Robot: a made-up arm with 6 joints. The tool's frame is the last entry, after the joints. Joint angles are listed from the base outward. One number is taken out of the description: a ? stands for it. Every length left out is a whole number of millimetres.
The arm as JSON. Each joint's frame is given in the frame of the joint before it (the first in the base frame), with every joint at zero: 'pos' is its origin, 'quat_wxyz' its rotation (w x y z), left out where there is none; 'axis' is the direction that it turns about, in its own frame. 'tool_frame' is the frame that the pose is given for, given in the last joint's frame.
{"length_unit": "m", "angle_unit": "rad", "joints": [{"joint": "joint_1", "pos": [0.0, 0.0, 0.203], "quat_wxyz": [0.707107, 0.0, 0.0, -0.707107], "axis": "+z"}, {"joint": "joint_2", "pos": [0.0, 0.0, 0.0], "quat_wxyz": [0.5, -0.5, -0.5, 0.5], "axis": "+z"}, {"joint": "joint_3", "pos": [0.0, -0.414, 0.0], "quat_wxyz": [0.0, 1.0, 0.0, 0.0], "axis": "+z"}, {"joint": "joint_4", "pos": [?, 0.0, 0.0], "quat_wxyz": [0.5, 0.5, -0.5, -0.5], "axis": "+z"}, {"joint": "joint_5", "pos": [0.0, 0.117, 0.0], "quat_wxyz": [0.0, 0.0, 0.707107, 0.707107], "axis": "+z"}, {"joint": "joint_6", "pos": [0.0, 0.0, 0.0], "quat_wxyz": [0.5, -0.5, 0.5, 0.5], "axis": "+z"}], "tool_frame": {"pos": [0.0, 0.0, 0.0], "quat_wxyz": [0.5, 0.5, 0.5, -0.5]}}
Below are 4 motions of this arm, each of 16 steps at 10 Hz.
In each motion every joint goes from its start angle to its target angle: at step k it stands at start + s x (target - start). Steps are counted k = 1, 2, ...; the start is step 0. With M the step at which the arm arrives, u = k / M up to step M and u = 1 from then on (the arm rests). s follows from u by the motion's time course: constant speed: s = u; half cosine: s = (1 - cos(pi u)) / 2; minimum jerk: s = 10 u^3 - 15 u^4 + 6 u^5.
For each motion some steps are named. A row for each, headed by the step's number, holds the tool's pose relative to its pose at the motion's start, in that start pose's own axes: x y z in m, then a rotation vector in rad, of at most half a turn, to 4 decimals.
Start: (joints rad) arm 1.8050 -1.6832 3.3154 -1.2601 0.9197 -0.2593
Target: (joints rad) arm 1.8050 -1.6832 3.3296 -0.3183 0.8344 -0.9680
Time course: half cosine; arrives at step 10
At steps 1, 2, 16:
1: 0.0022 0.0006 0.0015 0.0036 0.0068 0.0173
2: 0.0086 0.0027 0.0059 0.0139 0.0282 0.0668
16: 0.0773 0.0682 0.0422 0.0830 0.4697 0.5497

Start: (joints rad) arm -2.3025 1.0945 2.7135 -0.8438 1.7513 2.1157
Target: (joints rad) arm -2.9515 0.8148 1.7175 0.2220 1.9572 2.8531
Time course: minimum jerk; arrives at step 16
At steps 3, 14, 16:
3: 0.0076 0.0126 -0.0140 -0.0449 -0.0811 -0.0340
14: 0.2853 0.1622 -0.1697 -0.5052 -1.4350 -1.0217
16: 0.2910 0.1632 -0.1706 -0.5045 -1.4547 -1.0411

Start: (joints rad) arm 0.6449 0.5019 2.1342 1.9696 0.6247 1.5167
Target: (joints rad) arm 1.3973 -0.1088 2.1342 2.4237 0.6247 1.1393
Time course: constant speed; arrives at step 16
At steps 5, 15, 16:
5: -0.0371 0.0568 -0.1554 0.1023 0.1893 0.0979
15: -0.2740 0.2563 -0.3110 0.3737 0.5062 0.4037
16: -0.3059 0.2778 -0.3111 0.4066 0.5322 0.4409

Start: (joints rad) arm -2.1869 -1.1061 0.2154 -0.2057 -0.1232 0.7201
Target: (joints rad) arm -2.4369 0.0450 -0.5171 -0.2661 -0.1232 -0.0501
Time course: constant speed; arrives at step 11
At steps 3, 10, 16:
3: 0.0744 0.1334 -0.2481 0.1789 0.4889 0.1664
10: -0.2283 0.2947 -0.6979 0.5175 1.7483 0.0003
16: -0.3011 0.2994 -0.7197 0.5413 1.9270 -0.0880

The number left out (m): 0.51
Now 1 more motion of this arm.
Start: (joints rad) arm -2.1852 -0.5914 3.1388 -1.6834 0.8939 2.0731
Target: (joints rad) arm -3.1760 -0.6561 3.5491 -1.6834 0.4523 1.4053
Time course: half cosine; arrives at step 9
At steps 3, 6, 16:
3: -0.1413 0.0689 0.1009 0.3367 -0.0867 0.3126
6: -0.4324 0.0577 0.2990 1.0476 -0.0893 0.9330
16: -0.5535 -0.0149 0.3863 1.4108 -0.0078 1.2305

